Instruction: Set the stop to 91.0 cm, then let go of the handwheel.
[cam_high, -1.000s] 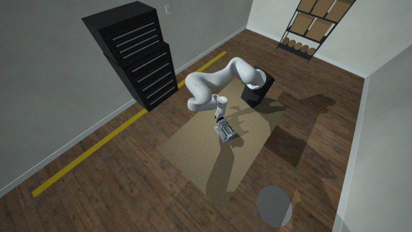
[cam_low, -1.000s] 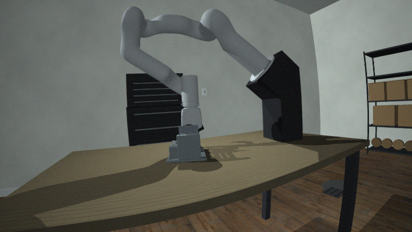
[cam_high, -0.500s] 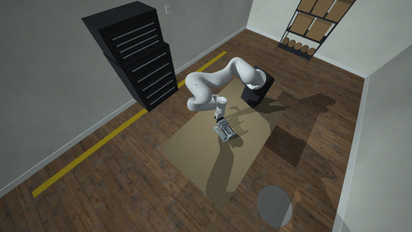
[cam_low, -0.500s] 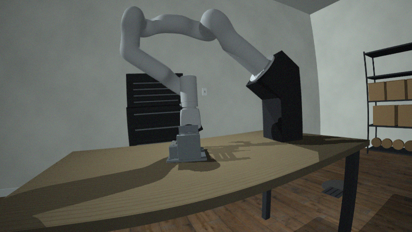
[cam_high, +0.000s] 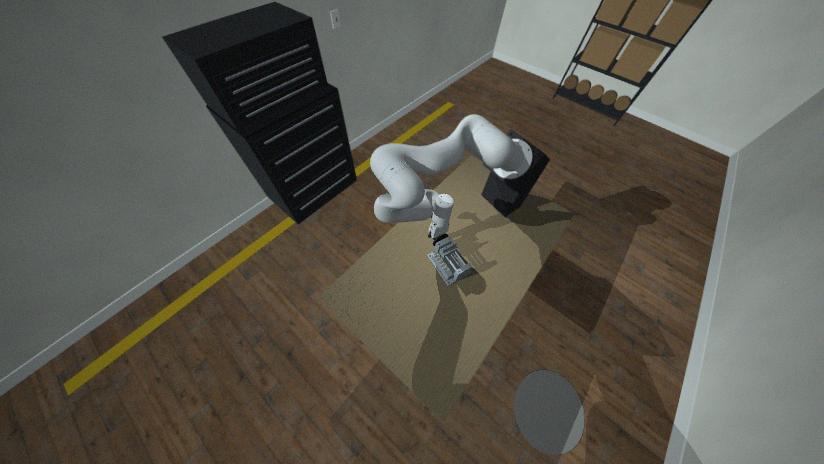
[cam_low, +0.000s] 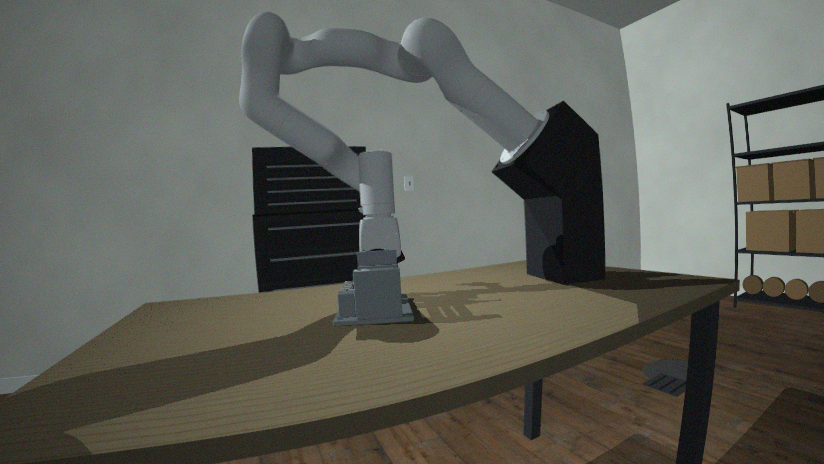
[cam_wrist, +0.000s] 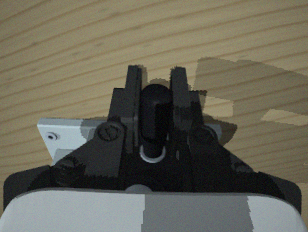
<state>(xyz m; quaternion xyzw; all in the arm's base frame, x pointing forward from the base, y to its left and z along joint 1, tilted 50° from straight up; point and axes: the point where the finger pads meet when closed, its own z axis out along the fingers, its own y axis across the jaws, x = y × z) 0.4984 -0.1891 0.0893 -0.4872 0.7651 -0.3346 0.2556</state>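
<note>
My gripper is now 1 cm to the right of the black crank knob and 1 cm short of it.
</note>
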